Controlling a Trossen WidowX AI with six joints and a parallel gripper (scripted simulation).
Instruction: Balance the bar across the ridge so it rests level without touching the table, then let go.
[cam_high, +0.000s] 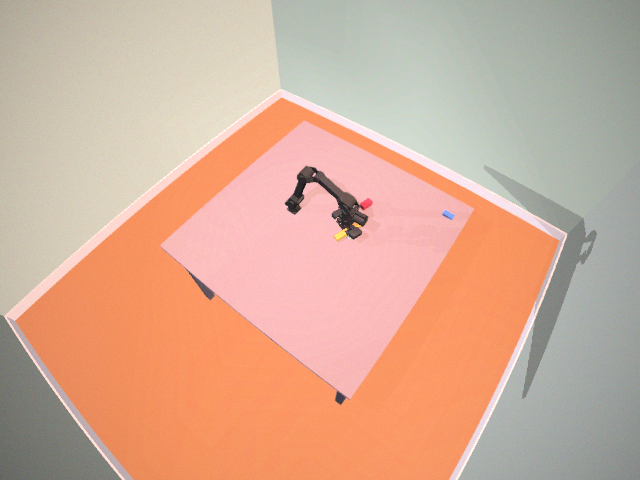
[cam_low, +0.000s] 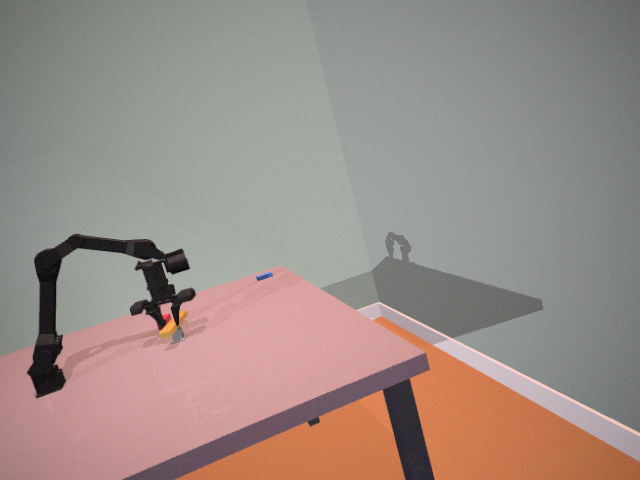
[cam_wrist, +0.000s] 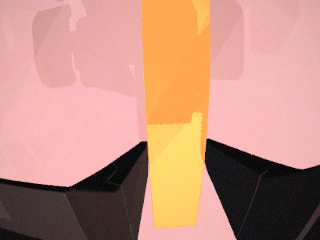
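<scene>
Now: gripper tip 10 mm short of the yellow-orange bar and 30 mm to the right of it. Round my gripper tip: flat blue block (390 mm ahead, 490 mm to the left, 50 mm below); then red block (30 mm behind, 250 mm to the left, 40 mm below).
</scene>
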